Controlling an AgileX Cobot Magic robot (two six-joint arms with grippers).
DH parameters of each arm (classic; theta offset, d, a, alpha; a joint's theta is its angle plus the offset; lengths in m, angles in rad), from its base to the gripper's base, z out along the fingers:
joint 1: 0 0.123 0 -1.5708
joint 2: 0.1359 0 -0.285 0
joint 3: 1.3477 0 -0.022 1.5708
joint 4: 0 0.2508 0 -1.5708
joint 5: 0 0 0.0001 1.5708
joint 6: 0 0.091 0 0
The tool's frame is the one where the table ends.
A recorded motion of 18 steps. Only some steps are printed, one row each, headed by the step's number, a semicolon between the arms.
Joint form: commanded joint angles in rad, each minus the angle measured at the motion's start. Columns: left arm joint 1, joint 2, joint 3, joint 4, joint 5, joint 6; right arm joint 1, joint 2, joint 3, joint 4, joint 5, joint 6.
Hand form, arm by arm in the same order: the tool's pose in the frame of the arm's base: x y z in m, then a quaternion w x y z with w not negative. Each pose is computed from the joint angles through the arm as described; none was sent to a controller.
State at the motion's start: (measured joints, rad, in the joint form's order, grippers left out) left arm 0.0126 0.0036 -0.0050 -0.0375 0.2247 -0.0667; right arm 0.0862 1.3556 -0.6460 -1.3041 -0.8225 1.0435
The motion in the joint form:
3: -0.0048 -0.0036 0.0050 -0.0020 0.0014 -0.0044; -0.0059 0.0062 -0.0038 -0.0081 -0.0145 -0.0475
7: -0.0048 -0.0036 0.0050 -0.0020 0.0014 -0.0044; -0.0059 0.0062 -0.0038 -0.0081 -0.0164 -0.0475
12: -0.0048 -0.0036 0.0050 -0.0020 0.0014 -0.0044; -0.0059 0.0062 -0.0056 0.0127 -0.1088 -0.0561
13: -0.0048 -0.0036 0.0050 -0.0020 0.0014 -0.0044; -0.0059 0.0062 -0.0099 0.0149 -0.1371 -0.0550
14: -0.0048 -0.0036 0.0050 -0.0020 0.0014 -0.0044; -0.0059 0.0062 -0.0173 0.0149 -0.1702 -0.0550
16: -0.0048 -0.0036 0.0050 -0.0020 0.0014 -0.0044; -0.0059 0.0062 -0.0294 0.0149 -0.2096 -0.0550
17: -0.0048 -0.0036 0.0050 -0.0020 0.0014 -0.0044; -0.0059 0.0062 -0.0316 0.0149 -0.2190 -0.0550
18: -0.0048 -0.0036 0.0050 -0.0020 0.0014 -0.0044; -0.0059 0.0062 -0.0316 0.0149 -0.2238 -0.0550
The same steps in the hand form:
3: 0.0557 -0.0004 0.1927 0.65537 -0.04136 0.75328 -0.03673; 0.2490 0.0855 0.2567 0.54638 -0.32635 0.71579 0.28744
7: 0.0557 -0.0004 0.1927 0.65537 -0.04136 0.75328 -0.03673; 0.2489 0.0856 0.2568 0.54649 -0.32663 0.71527 0.28818
12: 0.0557 -0.0004 0.1927 0.65537 -0.04136 0.75328 -0.03673; 0.2452 0.0901 0.2634 0.55757 -0.33438 0.68735 0.32382
13: 0.0557 -0.0004 0.1927 0.65537 -0.04136 0.75328 -0.03673; 0.2443 0.0914 0.2662 0.56072 -0.33769 0.67800 0.33448
14: 0.0557 -0.0004 0.1927 0.65537 -0.04136 0.75328 -0.03673; 0.2435 0.0930 0.2701 0.56471 -0.34346 0.66600 0.34581
16: 0.0557 -0.0004 0.1927 0.65537 -0.04136 0.75328 -0.03673; 0.2427 0.0948 0.2755 0.57027 -0.35083 0.65046 0.35863
17: 0.0557 -0.0004 0.1927 0.65537 -0.04136 0.75328 -0.03673; 0.2425 0.0952 0.2766 0.57131 -0.35249 0.64691 0.36176
18: 0.0557 -0.0004 0.1927 0.65537 -0.04136 0.75328 -0.03673; 0.2422 0.0953 0.2769 0.57145 -0.35315 0.64543 0.36352

